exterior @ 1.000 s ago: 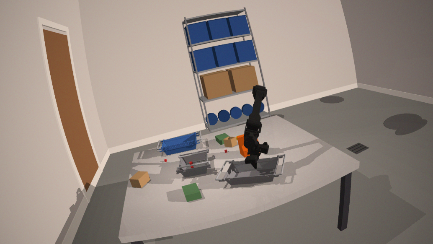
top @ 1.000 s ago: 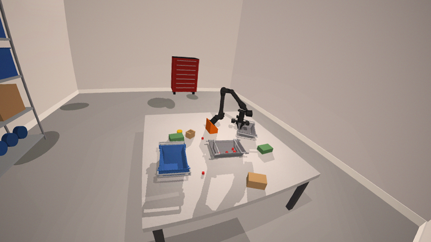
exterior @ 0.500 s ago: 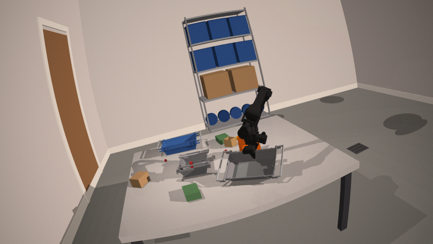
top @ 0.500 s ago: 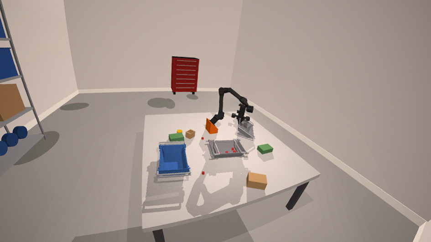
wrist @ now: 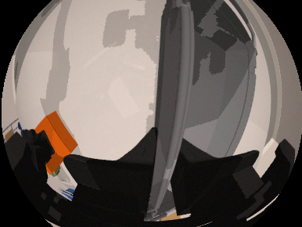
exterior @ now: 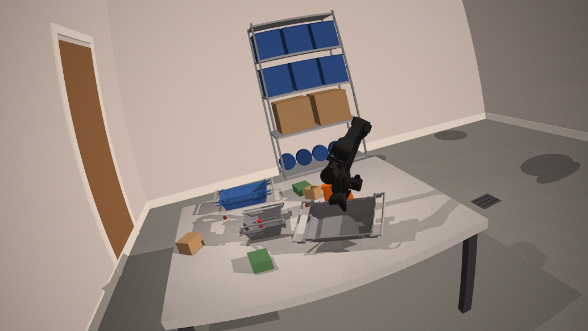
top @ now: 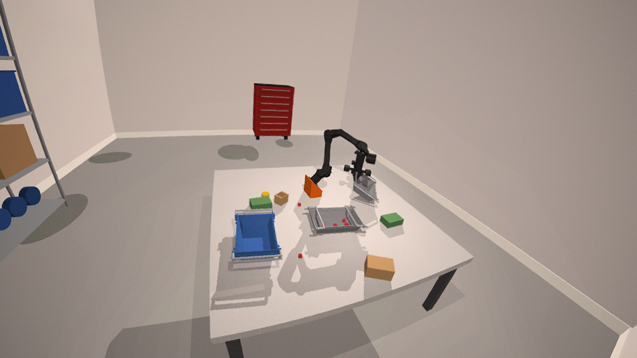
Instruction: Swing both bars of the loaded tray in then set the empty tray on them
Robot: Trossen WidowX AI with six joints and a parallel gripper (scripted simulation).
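My gripper tip is now 4 cm short of the grey plastic tray, 7 cm to the right of it and 1 cm above it. From my gripper tip the other things lie so: red cube (53 cm ahead, 51 cm to the right, 9 cm below).
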